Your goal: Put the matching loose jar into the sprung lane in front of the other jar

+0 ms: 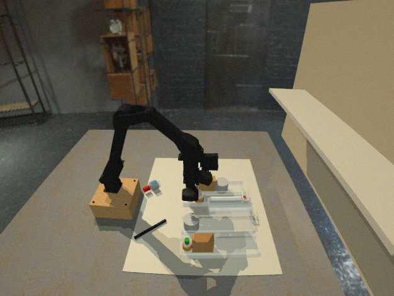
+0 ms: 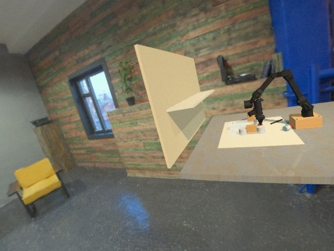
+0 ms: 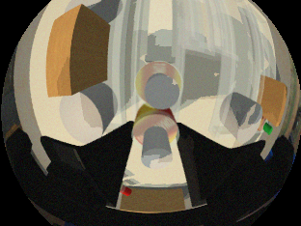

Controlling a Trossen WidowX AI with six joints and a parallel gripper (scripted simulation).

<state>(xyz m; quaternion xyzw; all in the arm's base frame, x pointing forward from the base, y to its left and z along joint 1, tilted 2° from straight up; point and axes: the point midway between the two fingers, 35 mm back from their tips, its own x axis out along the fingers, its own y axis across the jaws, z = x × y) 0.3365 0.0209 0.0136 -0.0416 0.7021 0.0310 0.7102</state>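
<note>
My gripper tip is 14 cm short of the clear sprung lane, 3 cm above it and 1 cm to the left of it. The rest, counted from my gripper tip: pusher plate (15 cm ahead, 2 cm to the right); then black stick (16 cm to the right, 14 cm behind, 4 cm below); then red mark (23 cm ahead, 3 cm above, 2 cm to the right).
</note>
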